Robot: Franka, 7 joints.
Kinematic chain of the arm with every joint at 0, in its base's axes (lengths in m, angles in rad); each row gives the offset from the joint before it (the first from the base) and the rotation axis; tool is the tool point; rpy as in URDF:
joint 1: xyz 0 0 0.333 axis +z
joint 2: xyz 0 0 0 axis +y
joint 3: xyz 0 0 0.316 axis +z
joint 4: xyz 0.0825 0 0 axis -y
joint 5: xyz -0.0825 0 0.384 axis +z
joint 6: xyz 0 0 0 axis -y
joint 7: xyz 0.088 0 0 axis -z
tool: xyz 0 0 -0.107 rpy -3.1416 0 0
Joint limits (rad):
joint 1: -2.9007..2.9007
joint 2: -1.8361..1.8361
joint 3: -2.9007..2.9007
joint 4: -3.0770..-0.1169
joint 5: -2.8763..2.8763
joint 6: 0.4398..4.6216
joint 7: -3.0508..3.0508
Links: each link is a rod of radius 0.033 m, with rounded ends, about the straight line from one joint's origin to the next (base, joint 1, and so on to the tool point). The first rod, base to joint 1, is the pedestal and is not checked.
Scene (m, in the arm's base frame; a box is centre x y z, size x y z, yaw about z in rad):
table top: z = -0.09
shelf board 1: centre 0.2 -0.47 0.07 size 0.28 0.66 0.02 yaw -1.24
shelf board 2: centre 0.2 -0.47 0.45 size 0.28 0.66 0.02 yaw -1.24
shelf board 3: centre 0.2 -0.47 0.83 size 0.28 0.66 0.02 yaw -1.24
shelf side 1: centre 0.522 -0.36 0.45 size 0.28 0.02 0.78 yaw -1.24
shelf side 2: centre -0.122 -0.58 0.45 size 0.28 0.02 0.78 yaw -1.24
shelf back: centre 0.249 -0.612 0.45 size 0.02 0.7 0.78 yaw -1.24
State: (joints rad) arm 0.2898 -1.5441 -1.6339 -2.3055 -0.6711 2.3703 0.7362
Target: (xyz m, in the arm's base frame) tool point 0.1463 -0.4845 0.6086
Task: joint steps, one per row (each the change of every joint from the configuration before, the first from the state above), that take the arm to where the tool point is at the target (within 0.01 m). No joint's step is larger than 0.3 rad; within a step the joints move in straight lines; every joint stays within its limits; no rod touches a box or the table.
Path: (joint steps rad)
1: -0.2654 0.0073 0.0471 -0.1996 0.0601 -0.2401 0.0000
2: -0.2653 0.0073 0.0471 -0.1997 0.0600 -0.2400 0.0000
3: -0.2654 0.0073 0.0472 -0.1996 0.0601 -0.2401 0.0000
4: 0.1377 -0.1047 0.2695 0.0433 -0.0435 0.2102 0.0000
5: 0.1378 -0.1046 0.2695 0.0433 -0.0435 0.2101 0.0000
6: 0.1377 -0.1046 0.2695 0.0433 -0.0435 0.2101 0.0000
7: 0.1685 0.1407 -0.1370 0.2079 -0.0175 0.0709 0.0000
8: 0.1684 0.1407 -0.1370 0.2080 -0.0175 0.0709 0.0000
9: 0.1685 0.1407 -0.1370 0.2080 -0.0174 0.0709 0.0000

